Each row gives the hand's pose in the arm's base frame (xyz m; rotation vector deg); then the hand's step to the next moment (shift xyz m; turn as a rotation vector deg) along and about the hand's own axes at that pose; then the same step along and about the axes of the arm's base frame.
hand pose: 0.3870 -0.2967 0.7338 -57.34 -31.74 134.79
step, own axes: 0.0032 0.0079 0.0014 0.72 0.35 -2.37
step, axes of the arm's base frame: -0.0053 -0.0045 -0.0051 1.24 0.55 -2.10
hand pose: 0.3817 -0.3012 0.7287 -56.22 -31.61 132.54
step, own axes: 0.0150 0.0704 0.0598 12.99 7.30 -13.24
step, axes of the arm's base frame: -0.0768 -0.0528 -0.0085 0.00 4.70 -19.37
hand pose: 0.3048 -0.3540 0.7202 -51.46 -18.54 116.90
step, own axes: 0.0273 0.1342 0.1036 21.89 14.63 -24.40
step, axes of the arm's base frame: -0.1645 -0.0482 -0.0098 0.04 6.33 -35.33
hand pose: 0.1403 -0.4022 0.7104 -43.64 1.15 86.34
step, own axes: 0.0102 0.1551 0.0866 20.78 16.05 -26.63
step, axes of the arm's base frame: -0.1752 0.0306 -0.0054 -0.37 4.16 -37.16
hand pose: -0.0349 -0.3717 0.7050 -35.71 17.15 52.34
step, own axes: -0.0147 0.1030 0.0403 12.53 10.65 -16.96
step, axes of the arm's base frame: -0.0927 0.0621 0.0005 -0.99 2.39 -23.48
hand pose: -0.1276 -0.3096 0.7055 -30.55 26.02 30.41
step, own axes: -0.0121 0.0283 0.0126 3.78 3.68 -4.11
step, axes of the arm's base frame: -0.0224 0.0238 0.0061 -0.30 1.65 -6.47
